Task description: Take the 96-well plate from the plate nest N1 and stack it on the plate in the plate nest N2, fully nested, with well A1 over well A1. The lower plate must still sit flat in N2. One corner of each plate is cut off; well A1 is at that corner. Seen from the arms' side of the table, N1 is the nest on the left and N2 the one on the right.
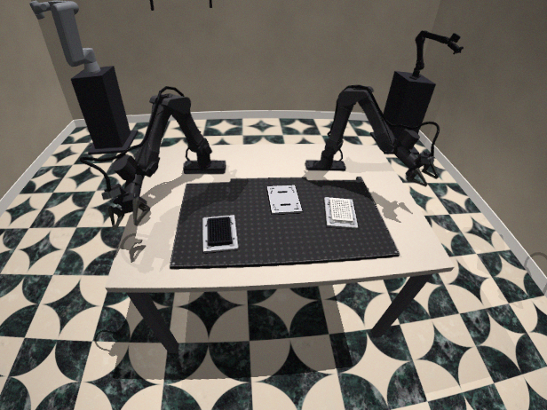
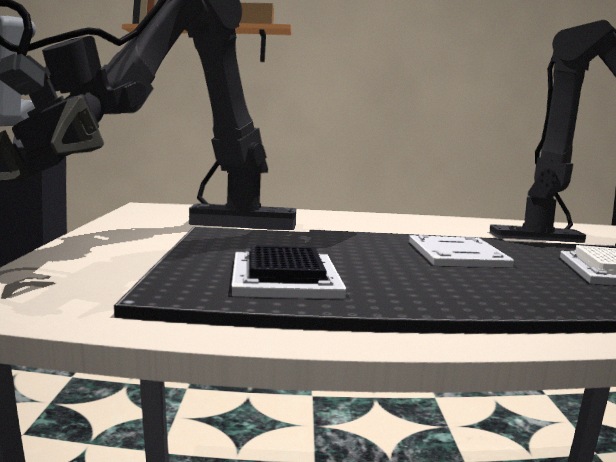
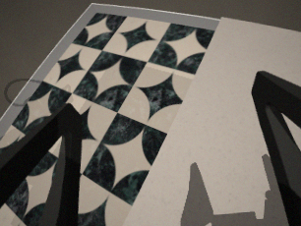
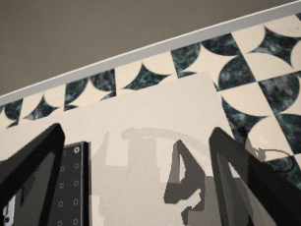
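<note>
My left gripper is now 360 mm to the left of the white 96-well plate and 150 mm above it. Round my left hand: black 96-well plate (840 mm to the right, 150 mm below, 80 mm ahead).
</note>
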